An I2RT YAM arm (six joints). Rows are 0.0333 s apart.
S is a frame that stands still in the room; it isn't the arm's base.
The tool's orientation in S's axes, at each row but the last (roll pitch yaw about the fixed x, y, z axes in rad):
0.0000 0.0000 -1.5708
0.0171 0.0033 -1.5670
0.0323 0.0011 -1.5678
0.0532 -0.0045 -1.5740
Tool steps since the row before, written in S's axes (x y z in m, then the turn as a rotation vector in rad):
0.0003 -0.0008 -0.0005 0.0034 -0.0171 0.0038
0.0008 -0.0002 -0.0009 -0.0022 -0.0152 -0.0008
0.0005 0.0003 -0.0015 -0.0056 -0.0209 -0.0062
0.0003 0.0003 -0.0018 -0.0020 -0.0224 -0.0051
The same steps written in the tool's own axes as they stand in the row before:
0.0008 0.0003 -0.0005 0.0171 0.0034 0.0038
0.0002 0.0008 -0.0009 0.0152 -0.0023 -0.0007
-0.0003 0.0005 -0.0015 0.0209 -0.0059 -0.0060
-0.0003 0.0002 -0.0018 0.0224 -0.0022 -0.0051

